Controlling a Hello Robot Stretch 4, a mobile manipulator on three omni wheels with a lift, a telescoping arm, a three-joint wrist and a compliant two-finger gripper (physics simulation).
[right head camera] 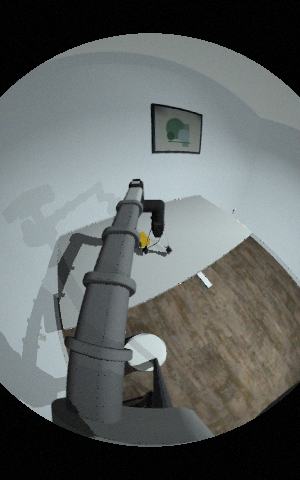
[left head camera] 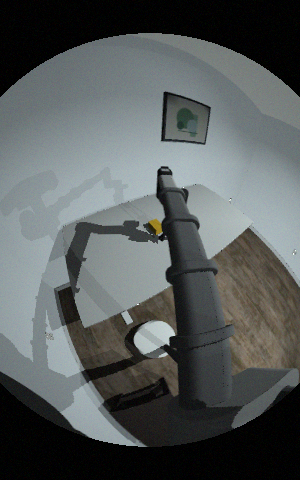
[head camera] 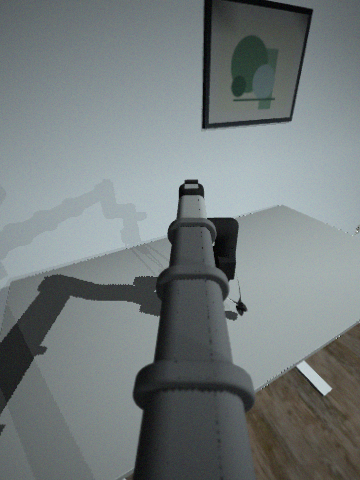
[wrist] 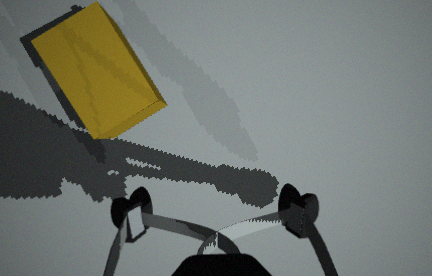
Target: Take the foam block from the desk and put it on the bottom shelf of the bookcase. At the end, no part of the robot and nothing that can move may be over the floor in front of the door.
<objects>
The same spot on a desk: (right head camera: 198, 232) is (head camera: 292, 275). The same spot on a framed picture: (right head camera: 173, 129) is (head camera: 245, 70).
</objects>
